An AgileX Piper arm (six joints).
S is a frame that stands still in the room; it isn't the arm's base.
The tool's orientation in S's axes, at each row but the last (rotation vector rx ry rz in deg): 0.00 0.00 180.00; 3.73 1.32 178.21; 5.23 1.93 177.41; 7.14 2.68 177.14; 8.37 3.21 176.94; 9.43 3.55 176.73; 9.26 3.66 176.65
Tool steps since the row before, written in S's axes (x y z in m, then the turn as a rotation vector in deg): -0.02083 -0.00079 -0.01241 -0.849 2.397 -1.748; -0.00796 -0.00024 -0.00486 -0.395 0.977 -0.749; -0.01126 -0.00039 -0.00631 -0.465 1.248 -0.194; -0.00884 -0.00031 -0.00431 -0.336 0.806 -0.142; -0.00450 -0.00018 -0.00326 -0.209 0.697 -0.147; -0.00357 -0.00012 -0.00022 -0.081 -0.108 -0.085; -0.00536 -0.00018 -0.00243 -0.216 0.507 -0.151
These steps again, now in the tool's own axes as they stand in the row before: 0.02083 0.00079 -0.01241 0.849 -2.397 -1.748; 0.00774 0.00040 -0.00519 0.393 -0.976 -0.751; 0.01084 0.00073 -0.00697 0.508 -1.231 -0.196; 0.00844 0.00058 -0.00502 0.362 -0.794 -0.146; 0.00416 0.00027 -0.00368 0.230 -0.691 -0.143; 0.00352 0.00029 -0.00061 0.066 0.108 -0.097; 0.00506 0.00035 -0.00299 0.227 -0.501 -0.153
